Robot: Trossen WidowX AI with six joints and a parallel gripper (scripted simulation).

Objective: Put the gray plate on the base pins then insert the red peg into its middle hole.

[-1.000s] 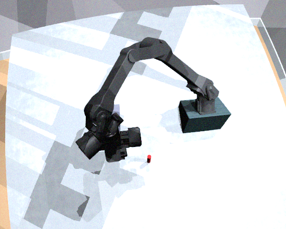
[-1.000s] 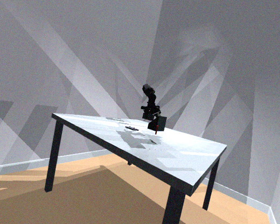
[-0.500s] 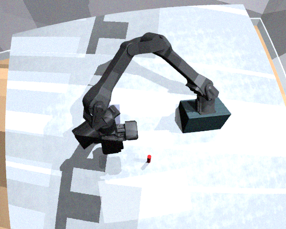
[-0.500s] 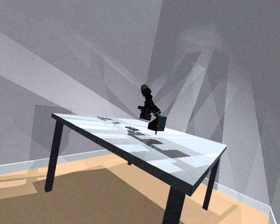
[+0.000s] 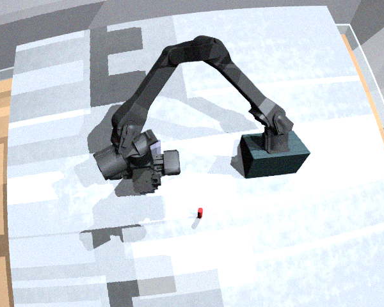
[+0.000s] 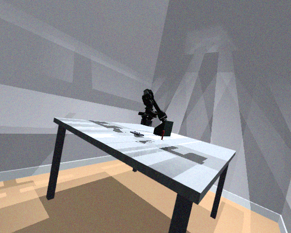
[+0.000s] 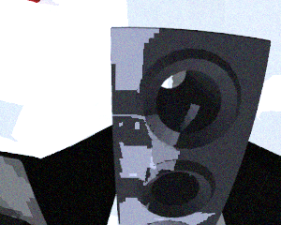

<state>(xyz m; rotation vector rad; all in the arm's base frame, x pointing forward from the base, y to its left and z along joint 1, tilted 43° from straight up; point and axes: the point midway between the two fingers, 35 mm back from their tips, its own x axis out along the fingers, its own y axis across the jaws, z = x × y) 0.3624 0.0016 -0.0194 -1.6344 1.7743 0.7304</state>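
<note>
My gripper tip is 10 cm above the base, 9 cm to the left of it and 1 cm past it. Also, from my gripper tip: red peg 13 cm behind, 11 cm to the left, 7 cm below; then gray plate 3 cm above.
</note>
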